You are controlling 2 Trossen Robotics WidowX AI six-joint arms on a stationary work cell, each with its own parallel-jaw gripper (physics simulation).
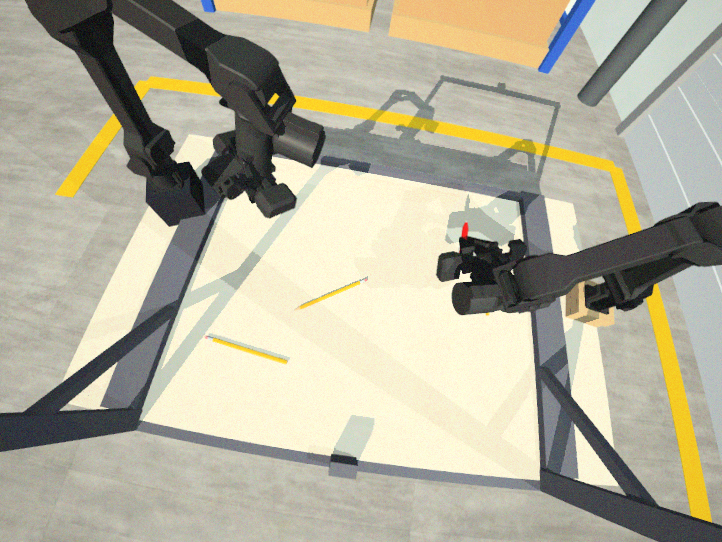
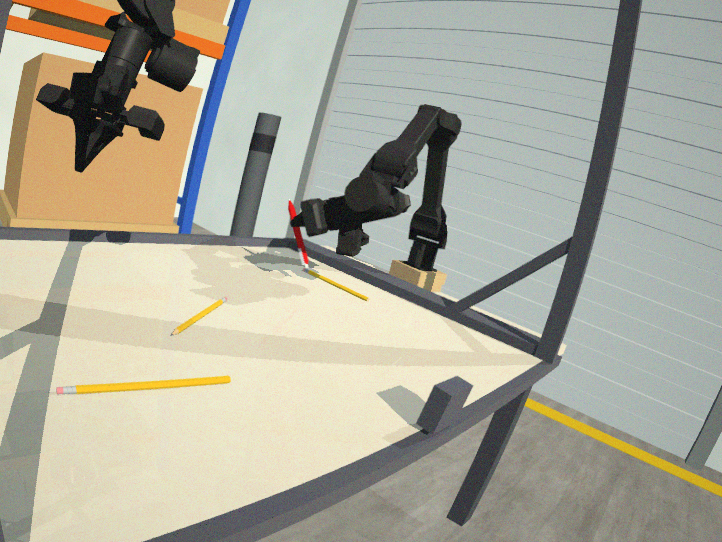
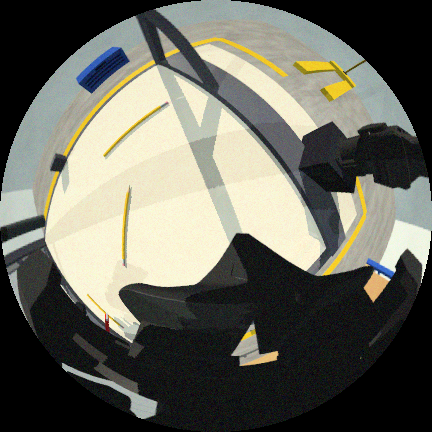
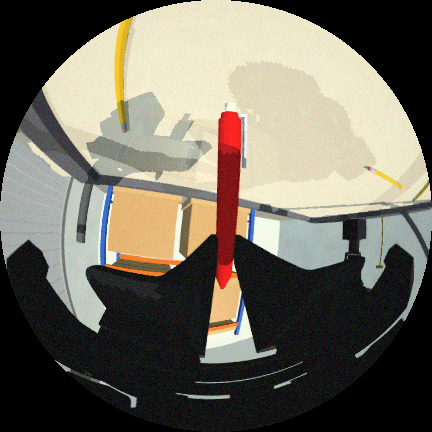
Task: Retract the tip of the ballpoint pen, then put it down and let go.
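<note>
The red ballpoint pen stands nearly upright in my right gripper, which is shut on its barrel near the cone tip. The white button end points down at the cream table near the far right edge. I cannot tell whether it touches. My left gripper is shut and empty, raised over the table's far left corner, far from the pen.
Three yellow pencils lie on the table: one in the middle, one front left, one under the right arm. A dark frame rims the table, with a small block on its front edge.
</note>
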